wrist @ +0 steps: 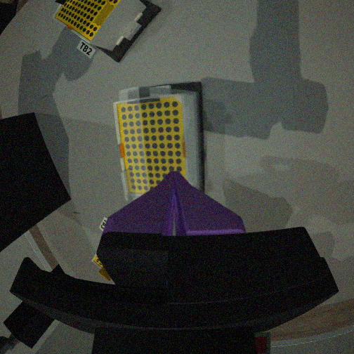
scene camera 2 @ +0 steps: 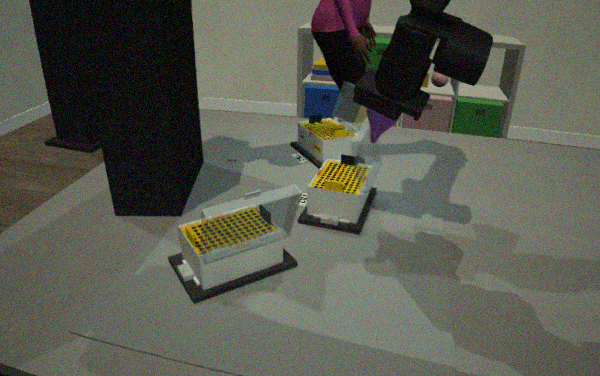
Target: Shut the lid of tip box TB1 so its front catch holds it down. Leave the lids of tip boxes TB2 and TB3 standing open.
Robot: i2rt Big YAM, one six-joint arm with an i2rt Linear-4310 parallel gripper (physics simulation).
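Places are measured from the arm's base along level axes (x ahead, y left, z up), in millimetres.
Pixels of known places: gripper, between the fingertips: (scene camera 2: 373,141).
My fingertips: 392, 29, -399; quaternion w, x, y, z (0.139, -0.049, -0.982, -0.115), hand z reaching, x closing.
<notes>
Ahead of a thing's pixels: the offset from my fingertips to its top centre, as dx, dy, dz. "pt": to the spot under its first point.
TB1, the middle tip box {-61, +3, -66} (scene camera 2: 332,204) (wrist: 152,145), is white with a yellow tip rack on a dark base. Its clear lid {pt -8, -40, +11} (scene camera 2: 364,142) is raised on the right side, roughly upright; its exact tilt is hard to tell. My gripper (scene camera 2: 373,140) (wrist: 173,178) is shut and empty, purple fingertips down beside the lid's upper part. Contact cannot be told. In the wrist view the fingers hide TB1's near end. TB2 {-145, +213, -66} (scene camera 2: 320,142) (wrist: 107,27), at the back, has its clear lid (scene camera 2: 349,106) standing open. TB3 {-163, -205, -66} (scene camera 2: 235,265), at front left, has its lid {pt -58, -228, -8} (scene camera 2: 291,205) open.
A tall black column (scene camera 2: 150,110) (wrist: 30,175) stands left of the boxes. A white shelf unit (scene camera 2: 515,85) with coloured bins and a person in a pink top (scene camera 2: 332,20) are behind the table. TB3's corner (wrist: 103,272) shows beside the gripper body in the wrist view.
</notes>
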